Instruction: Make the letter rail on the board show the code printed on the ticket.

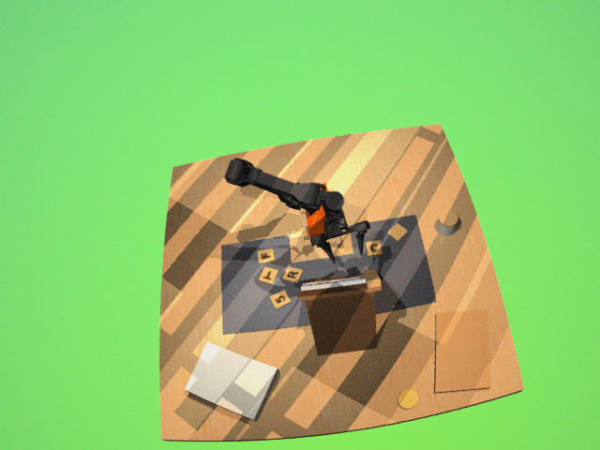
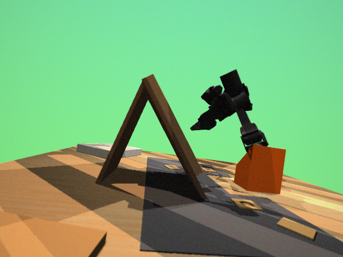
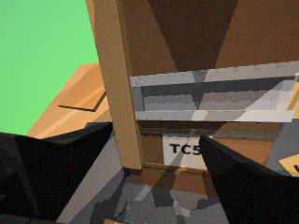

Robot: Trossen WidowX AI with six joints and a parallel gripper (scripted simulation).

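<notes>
My gripper tip is now 11 cm above the white ticket, 4 cm to the left of it and 1 cm short of it. Round my gripper tip: dark mat 19 cm below, 11 cm behind, 7 cm to the right; flat tan slab 38 cm ahead, 31 cm to the left, 19 cm below.
</notes>
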